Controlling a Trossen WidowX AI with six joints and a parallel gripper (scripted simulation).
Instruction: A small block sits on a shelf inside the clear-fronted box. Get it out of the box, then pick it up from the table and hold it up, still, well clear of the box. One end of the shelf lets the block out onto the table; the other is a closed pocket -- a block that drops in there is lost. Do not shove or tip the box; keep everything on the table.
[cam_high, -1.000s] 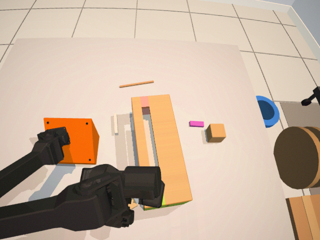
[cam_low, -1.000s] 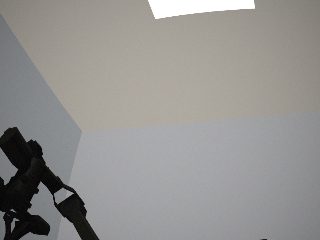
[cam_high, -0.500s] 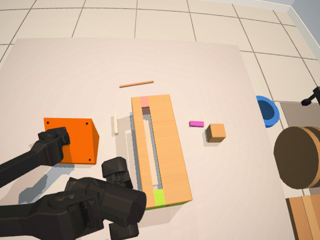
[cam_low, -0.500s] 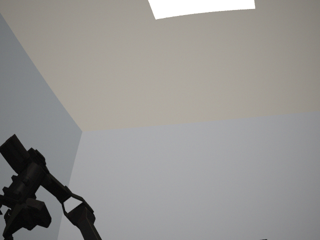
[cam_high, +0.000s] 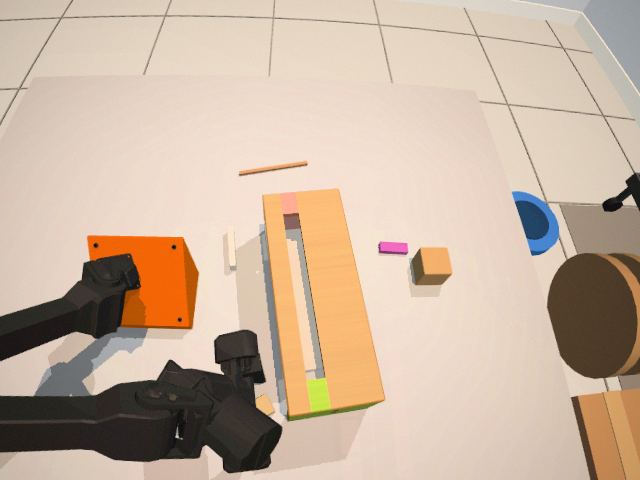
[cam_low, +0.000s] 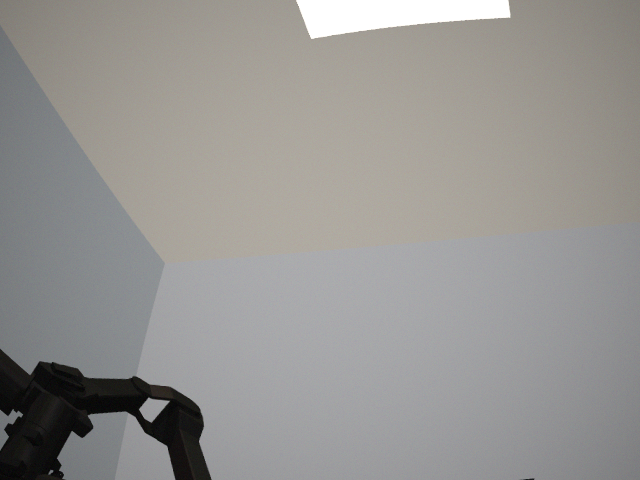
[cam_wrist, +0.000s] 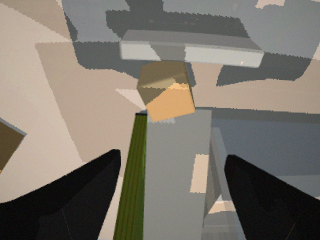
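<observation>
The olive-tan block is 10 mm behind my gripper tip and 60 mm below it. Round my gripper tip: box (70 mm ahead, 160 mm to the left, 10 mm below); thin brown stick (70 mm ahead, 510 mm to the left, 70 mm below).
</observation>
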